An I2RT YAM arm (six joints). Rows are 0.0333 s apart.
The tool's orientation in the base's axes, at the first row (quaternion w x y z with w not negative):
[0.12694, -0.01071, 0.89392, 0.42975]
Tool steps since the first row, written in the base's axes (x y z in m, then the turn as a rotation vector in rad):
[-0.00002, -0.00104, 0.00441, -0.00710, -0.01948, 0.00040]
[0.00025, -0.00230, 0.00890, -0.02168, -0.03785, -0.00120]
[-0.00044, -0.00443, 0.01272, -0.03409, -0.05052, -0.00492]
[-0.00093, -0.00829, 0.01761, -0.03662, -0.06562, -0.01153]
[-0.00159, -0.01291, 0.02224, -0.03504, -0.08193, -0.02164]
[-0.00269, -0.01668, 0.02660, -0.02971, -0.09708, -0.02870]
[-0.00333, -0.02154, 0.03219, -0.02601, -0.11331, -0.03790]
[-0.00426, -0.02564, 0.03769, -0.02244, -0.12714, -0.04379]
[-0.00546, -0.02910, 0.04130, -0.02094, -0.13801, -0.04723]
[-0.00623, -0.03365, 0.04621, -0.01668, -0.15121, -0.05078]
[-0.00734, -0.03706, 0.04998, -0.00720, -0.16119, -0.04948]
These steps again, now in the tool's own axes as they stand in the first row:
[-0.00112, 0.00272, -0.00345, 0.00502, -0.01106, -0.01681]
[-0.00255, 0.00533, -0.00704, 0.01785, -0.02200, -0.03319]
[-0.00298, 0.00700, -0.01112, 0.02960, -0.03124, -0.04343]
[-0.00400, 0.00838, -0.01713, 0.03225, -0.04550, -0.05167]
[-0.00487, 0.00909, -0.02361, 0.03164, -0.06372, -0.05785]
[-0.00518, 0.01019, -0.02936, 0.02679, -0.07936, -0.06415]
[-0.00632, 0.01149, -0.03660, 0.02392, -0.09711, -0.07035]
[-0.00709, 0.01324, -0.04325, 0.02062, -0.11080, -0.07671]
[-0.00709, 0.01397, -0.04834, 0.01900, -0.12048, -0.08271]
[-0.00791, 0.01496, -0.05495, 0.01453, -0.13206, -0.08983]
[-0.00803, 0.01584, -0.06008, 0.00415, -0.13857, -0.09624]

